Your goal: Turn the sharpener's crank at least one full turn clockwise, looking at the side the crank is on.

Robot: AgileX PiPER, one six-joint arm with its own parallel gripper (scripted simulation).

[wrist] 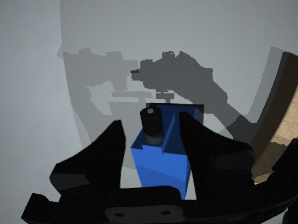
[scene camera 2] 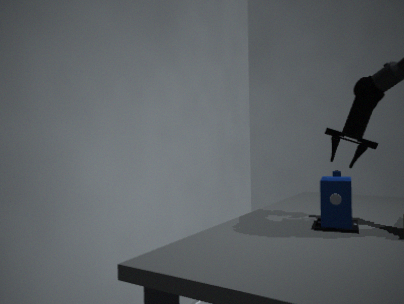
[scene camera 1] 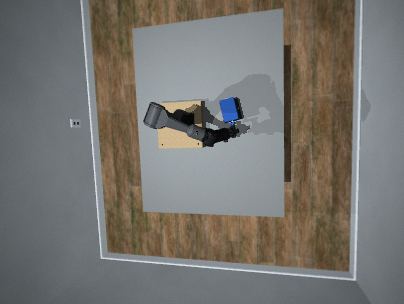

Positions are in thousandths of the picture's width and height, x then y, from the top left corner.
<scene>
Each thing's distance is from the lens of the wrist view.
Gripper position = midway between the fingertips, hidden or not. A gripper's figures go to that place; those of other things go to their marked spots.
my gripper (wrist: 508, 565): 0.13 m
blue sharpener (wrist: 576, 752): 0.21 m
</scene>
